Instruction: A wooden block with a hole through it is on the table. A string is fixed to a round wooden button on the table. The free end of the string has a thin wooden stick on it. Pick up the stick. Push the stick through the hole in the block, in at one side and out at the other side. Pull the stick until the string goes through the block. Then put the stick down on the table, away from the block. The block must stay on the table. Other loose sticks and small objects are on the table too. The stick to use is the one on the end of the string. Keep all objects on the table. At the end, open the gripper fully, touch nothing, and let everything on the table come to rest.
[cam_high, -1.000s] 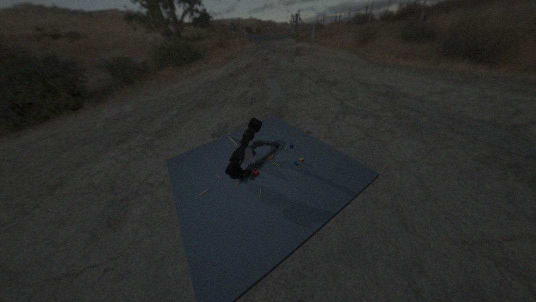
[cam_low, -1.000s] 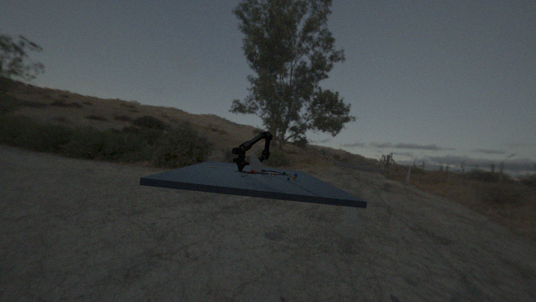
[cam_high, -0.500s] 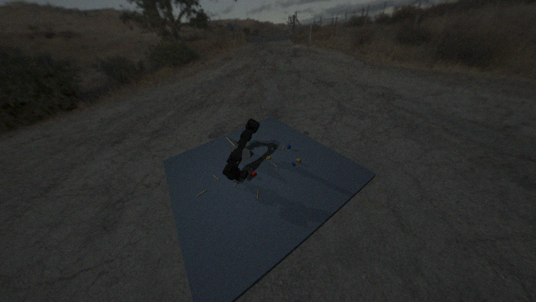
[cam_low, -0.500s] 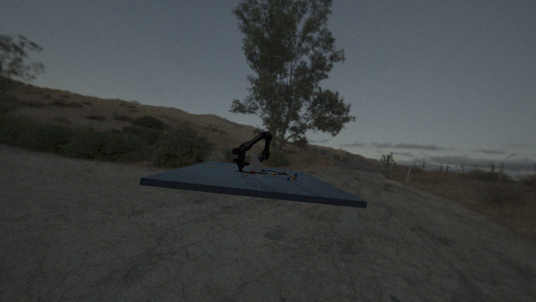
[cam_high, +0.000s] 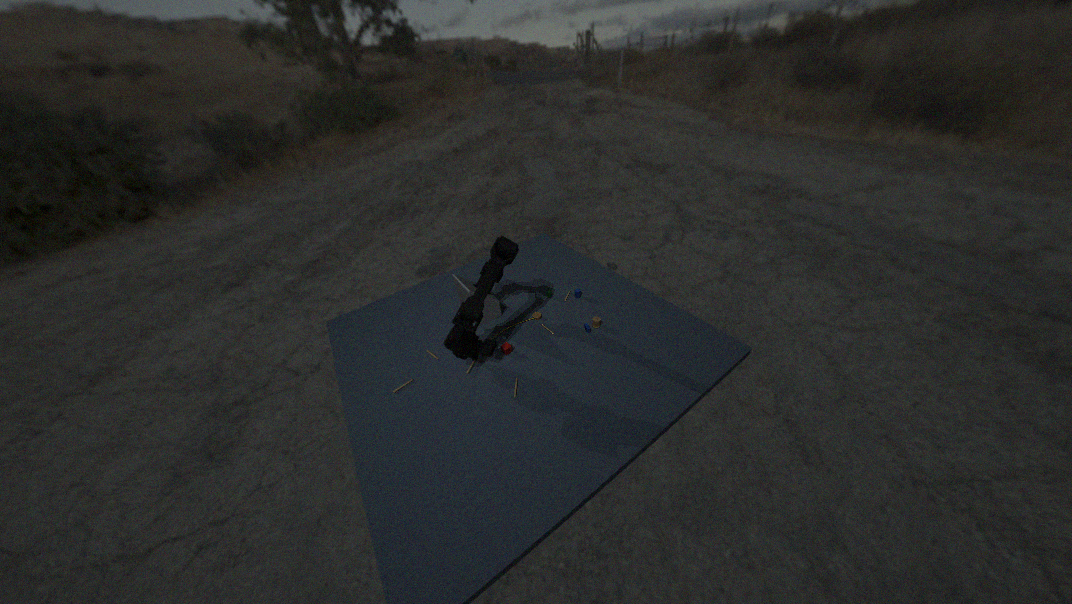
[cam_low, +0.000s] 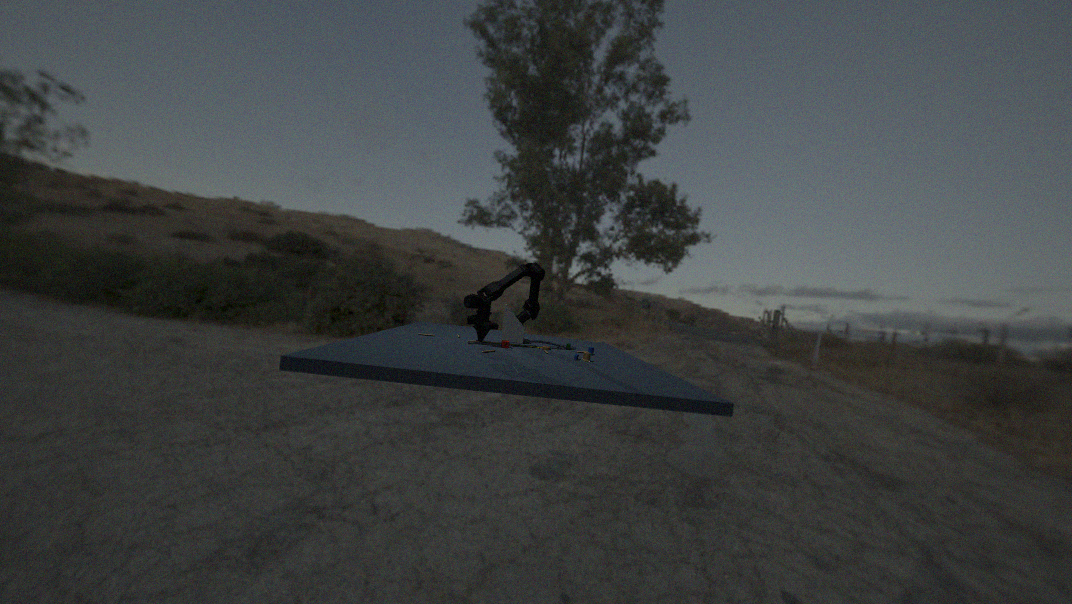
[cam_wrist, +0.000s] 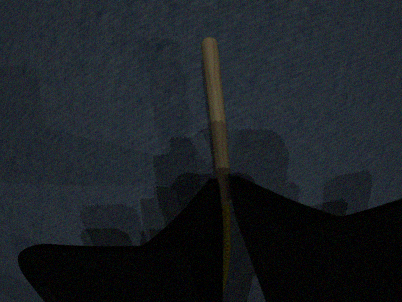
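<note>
My gripper tip is now 5 cm short of the red block, 11 cm to the right of it and 1 cm below it. From my gripper tip the other things lie so: thin wooden stick 1 cm ahead, 1 cm to the right; then green object 7 cm behind, 47 cm to the left, 1 cm above; then blue object 21 cm ahead, 41 cm to the left.
</note>
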